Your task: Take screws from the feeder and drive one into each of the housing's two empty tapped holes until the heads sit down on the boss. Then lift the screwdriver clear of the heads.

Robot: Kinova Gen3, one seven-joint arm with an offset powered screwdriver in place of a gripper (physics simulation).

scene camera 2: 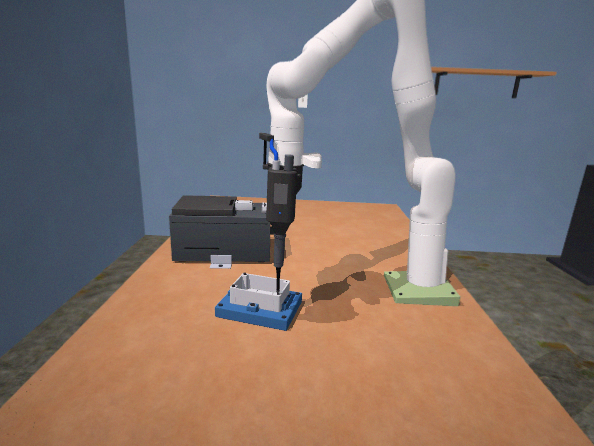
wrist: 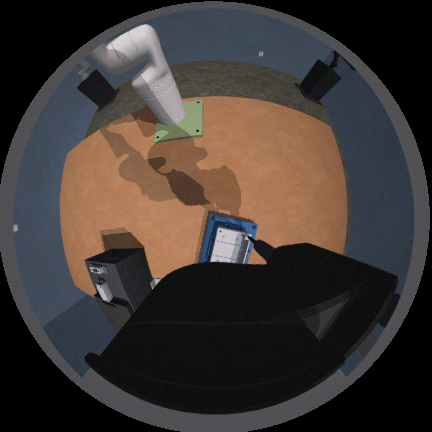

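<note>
The white open-topped housing (scene camera 2: 255, 298) (wrist: 226, 246) sits in the blue fixture (scene camera 2: 231, 313) (wrist: 234, 220). My black screwdriver (scene camera 2: 278, 293) (wrist: 249, 237) stands upright, with its thin bit coming down at the housing's near right corner in the scene view. The tip is low against that corner. Whether a screw is on the bit, or how deep one sits, is too small to tell. Dark spots show at other housing corners; I cannot tell screw heads from empty holes. The dark feeder (scene camera 2: 220, 241) (wrist: 117, 275) stands behind and left of the housing, with small white parts on top.
A small light-grey bracket (scene camera 2: 221, 262) lies in front of the feeder. The arm's green base plate (scene camera 2: 425, 298) (wrist: 195, 120) is to the right in the scene view. A wooden shelf (scene camera 2: 492, 72) is on the back wall. The fixture rests on the orange-brown table (scene camera 2: 280, 385) (wrist: 280, 165).
</note>
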